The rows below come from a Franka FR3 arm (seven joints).
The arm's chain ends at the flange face. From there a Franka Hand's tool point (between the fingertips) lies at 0.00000 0.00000 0.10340 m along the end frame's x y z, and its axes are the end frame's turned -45 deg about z.
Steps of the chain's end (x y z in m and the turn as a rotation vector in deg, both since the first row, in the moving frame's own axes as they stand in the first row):
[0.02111 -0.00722 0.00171 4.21 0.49 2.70]
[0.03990 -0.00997 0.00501 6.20 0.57 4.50]
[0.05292 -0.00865 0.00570 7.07 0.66 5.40]
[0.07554 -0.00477 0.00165 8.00 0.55 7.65]
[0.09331 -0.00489 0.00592 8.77 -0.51 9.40]
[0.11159 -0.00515 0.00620 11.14 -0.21 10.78]
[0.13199 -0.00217 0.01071 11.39 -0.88 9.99]
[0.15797 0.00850 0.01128 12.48 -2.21 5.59]
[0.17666 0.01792 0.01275 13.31 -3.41 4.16]
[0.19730 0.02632 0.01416 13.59 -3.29 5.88]
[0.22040 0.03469 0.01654 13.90 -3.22 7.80]
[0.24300 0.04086 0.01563 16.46 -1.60 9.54]
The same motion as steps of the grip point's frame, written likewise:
[0.02613 0.00522 0.00143 2.63 3.32 2.70]
[0.04416 0.01434 0.00440 3.98 4.79 4.50]
[0.05375 0.02362 0.00491 4.53 5.47 5.40]
[0.06826 0.04132 0.00064 5.27 6.05 7.65]
[0.08086 0.05164 0.00471 6.56 5.84 9.40]
[0.09768 0.06226 0.00426 8.03 7.73 10.78]
[0.10948 0.07748 0.00867 8.68 7.43 9.99]
[0.11958 0.09978 0.00876 10.39 7.26 5.59]
[0.12552 0.11693 0.00979 11.82 7.00 4.16]
[0.13499 0.13750 0.01110 11.94 7.28 5.88]
[0.14624 0.15974 0.01336 12.11 7.55 7.80]
[0.16345 0.17966 0.01136 12.77 10.51 9.54]

